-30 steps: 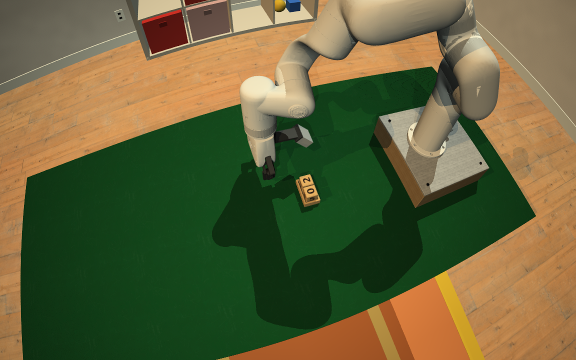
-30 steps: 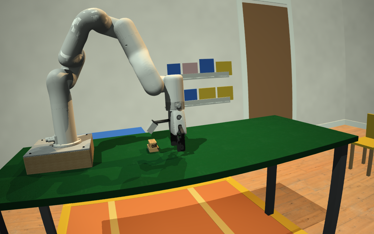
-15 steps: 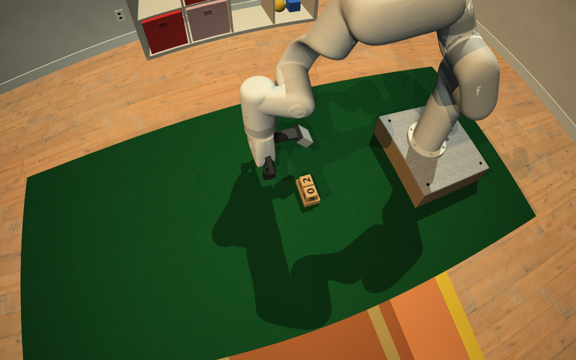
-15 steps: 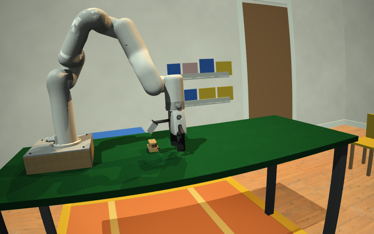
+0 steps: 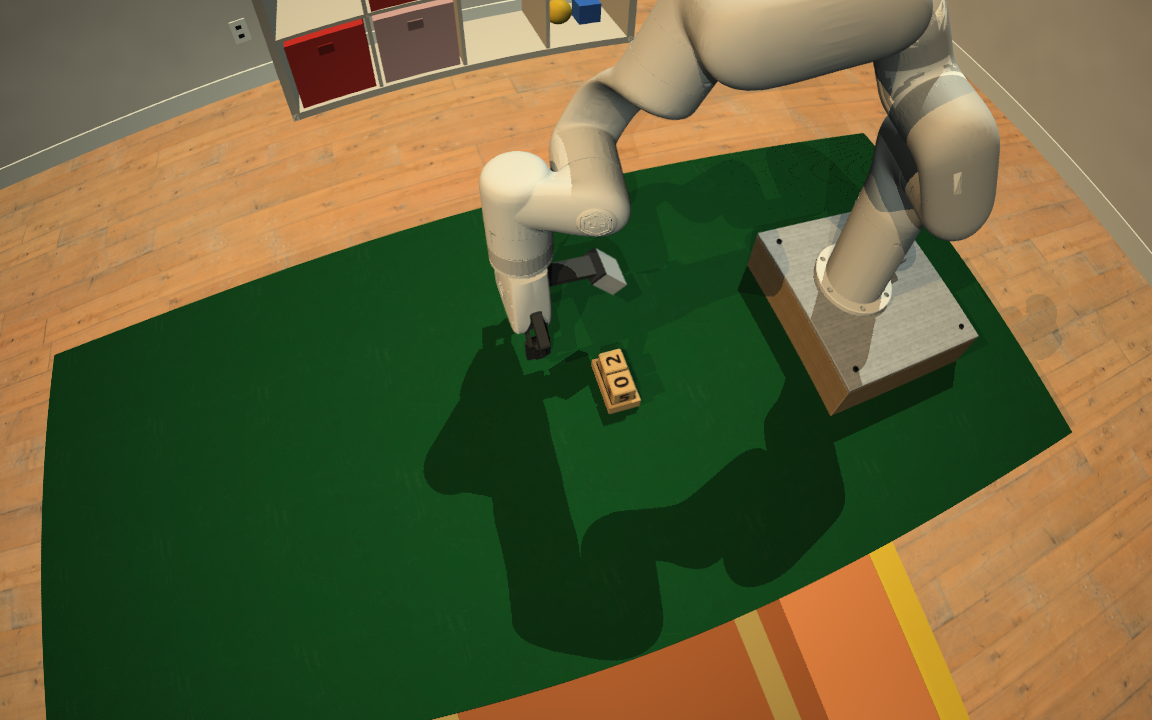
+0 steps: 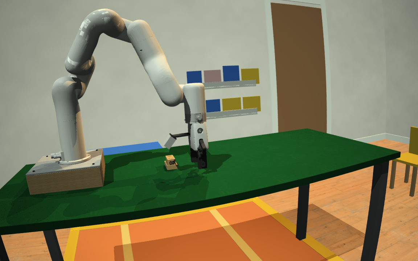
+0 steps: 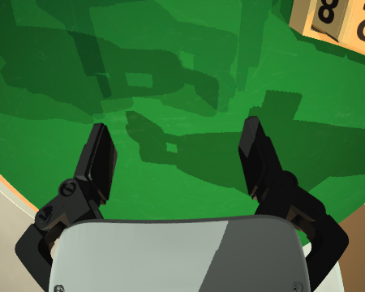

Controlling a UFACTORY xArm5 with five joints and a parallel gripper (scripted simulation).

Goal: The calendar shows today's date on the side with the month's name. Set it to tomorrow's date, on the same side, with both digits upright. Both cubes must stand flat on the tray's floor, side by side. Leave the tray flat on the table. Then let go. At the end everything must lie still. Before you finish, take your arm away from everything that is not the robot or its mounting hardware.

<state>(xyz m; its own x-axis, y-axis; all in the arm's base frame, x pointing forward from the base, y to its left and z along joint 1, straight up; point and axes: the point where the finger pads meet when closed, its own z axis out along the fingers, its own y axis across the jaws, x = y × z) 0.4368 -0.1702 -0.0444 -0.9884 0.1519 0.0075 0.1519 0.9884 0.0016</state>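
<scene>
Now: the date cube 60 mm behind my hand, 140 mm to the left of it and 10 mm below it. From my hand the other things lie so: wooden tray: 70 mm behind, 120 mm to the left, 20 mm below.
</scene>
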